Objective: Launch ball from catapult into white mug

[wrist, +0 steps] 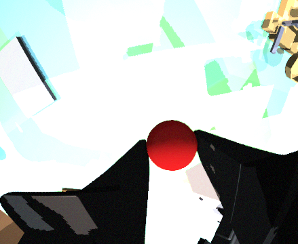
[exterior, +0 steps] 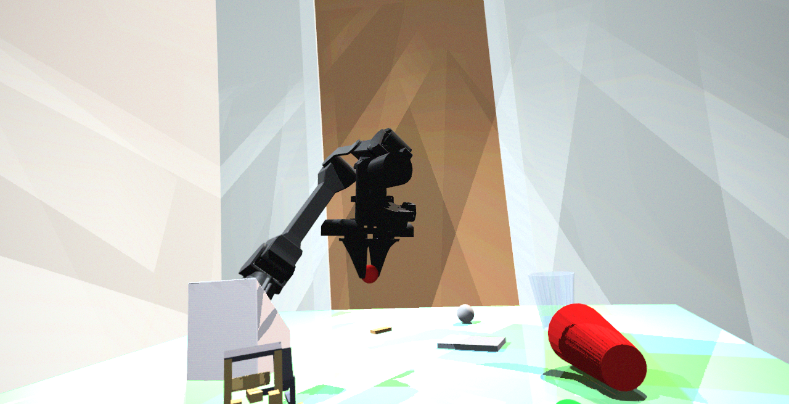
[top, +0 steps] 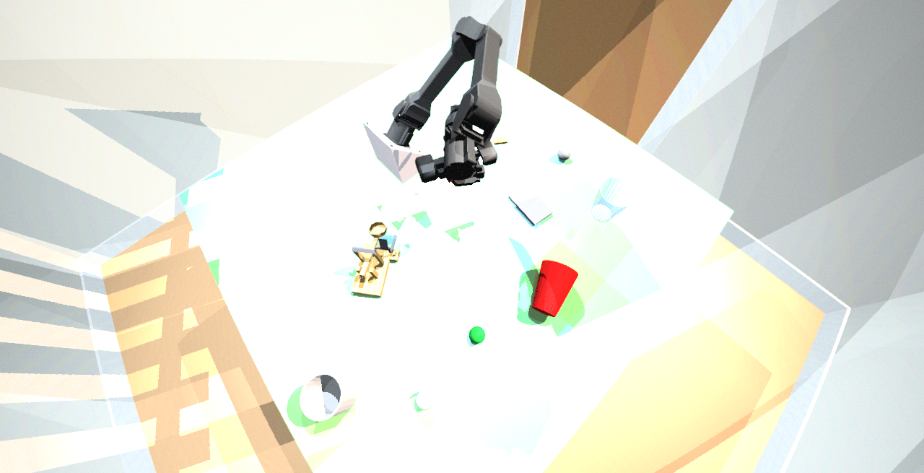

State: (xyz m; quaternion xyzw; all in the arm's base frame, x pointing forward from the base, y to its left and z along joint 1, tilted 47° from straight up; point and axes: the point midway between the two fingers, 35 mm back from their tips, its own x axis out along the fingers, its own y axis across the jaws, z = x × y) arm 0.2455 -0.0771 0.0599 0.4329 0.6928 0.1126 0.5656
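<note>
Right now the wooden catapult is 250 mm to the right of my gripper tip, 100 mm below it and 60 mm behind it. Round my gripper tip: flat plate (160 mm ahead, 150 mm to the left, 150 mm below); wooden piece (300 mm to the left, 150 mm below, 70 mm behind); red ball (10 mm above).
</note>
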